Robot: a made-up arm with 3 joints. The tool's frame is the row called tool.
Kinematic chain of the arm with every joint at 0, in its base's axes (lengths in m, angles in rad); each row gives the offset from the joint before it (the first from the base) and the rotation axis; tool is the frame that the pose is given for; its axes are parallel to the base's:
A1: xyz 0 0 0.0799 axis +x
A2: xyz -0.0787 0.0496 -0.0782 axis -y
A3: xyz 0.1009 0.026 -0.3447 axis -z
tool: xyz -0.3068 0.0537 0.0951
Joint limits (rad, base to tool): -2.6..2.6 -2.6..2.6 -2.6..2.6
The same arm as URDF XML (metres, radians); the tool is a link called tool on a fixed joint. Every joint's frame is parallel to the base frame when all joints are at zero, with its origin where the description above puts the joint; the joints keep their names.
<robot name="arm">
<link name="base"/>
<link name="link1"/>
<link name="link2"/>
<link name="link3"/>
<link name="tool"/>
<joint name="A1" type="revolute"><parent link="base"/><child link="link1"/><origin xyz="0.0000 0.0000 0.0799" rpy="0.0000 0.0000 0.0000"/><axis xyz="1 0 0"/><limit lower="-2.6000" upper="2.6000"/></joint>
<joint name="A2" type="revolute"><parent link="link1"/><child link="link2"/><origin xyz="-0.0787 0.0496 -0.0782" rpy="0.0000 0.0000 0.0000"/><axis xyz="0 -1 0"/><limit lower="-2.6000" upper="2.6000"/></joint>
<joint name="A3" type="revolute"><parent link="link2"/><child link="link3"/><origin xyz="0.1009 0.0260 -0.3447" rpy="0.0000 0.0000 0.0000"/><axis xyz="0 0 -1"/><limit lower="-2.6000" upper="2.6000"/></joint>
<joint name="tool_fixed" type="fixed"><parent link="link3"/><child link="tool"/><origin xyz="-0.3068 0.0537 0.0951" rpy="0.0000 0.0000 0.0000"/></joint>
</robot>

